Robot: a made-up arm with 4 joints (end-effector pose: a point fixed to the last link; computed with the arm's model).
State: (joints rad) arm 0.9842 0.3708 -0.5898 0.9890
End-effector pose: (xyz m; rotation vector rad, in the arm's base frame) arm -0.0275 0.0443 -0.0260 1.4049 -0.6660 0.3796
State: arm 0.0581 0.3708 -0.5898 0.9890
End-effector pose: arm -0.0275 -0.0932 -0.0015 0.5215 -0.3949 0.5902
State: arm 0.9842 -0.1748 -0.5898 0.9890
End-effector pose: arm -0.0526 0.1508 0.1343 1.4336 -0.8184 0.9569
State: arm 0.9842 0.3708 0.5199 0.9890
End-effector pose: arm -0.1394 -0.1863 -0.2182 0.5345 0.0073 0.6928
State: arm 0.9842 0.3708 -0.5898 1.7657
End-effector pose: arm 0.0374 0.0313 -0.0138 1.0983 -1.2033 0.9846
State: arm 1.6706 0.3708 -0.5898 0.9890
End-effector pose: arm -0.0275 0.1293 0.0361 2.0516 -0.8391 0.1483
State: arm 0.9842 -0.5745 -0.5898 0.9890
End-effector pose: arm -0.1336 0.2160 0.2325 1.4042 -0.9120 1.3903
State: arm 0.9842 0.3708 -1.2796 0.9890
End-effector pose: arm 0.0327 0.0293 0.1701 1.9009 -1.1010 0.0931
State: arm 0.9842 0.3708 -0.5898 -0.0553
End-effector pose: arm -0.0920 0.0592 0.0331 1.5547 0.1239 -0.4472
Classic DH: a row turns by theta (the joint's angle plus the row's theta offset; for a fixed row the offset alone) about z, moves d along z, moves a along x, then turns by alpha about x. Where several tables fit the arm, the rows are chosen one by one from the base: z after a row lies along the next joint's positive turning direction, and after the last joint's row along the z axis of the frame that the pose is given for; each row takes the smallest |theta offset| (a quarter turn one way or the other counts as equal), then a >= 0, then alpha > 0; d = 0 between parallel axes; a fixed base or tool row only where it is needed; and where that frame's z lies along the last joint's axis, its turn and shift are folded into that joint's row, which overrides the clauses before.
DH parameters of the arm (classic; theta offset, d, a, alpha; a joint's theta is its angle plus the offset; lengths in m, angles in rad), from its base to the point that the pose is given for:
base (fixed): 1.5708 0.124 0 1.5708
joint 1: 0 -0.384 -0.049 1.5708
joint 2: 0 -0.172 -0.004 1.5708
joint 3: 0 -0.342 -0.003 1.5708
joint 4: -0.889 0 -0.0889 0
tool (fixed): -0.6818 -0.29 0 0

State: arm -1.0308 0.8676 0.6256 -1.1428
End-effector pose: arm -0.3243 -0.2485 0.3742 -1.3757 -1.1522 -1.8060
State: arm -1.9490 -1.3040 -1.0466 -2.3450
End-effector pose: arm -0.5713 -0.0411 -0.2527 -1.8210 -0.2230 -1.6893
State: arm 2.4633 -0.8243 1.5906 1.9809
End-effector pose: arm 0.1170 -0.1866 -0.0104 -0.2047 -1.2064 1.3840
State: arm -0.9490 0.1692 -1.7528 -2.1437
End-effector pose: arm -0.0117 0.3422 0.1761 0.6482 0.7580 -2.0380
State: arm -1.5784 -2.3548 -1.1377 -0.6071
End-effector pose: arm -0.7436 0.0419 0.1735 -0.8787 2.1012 0.1866
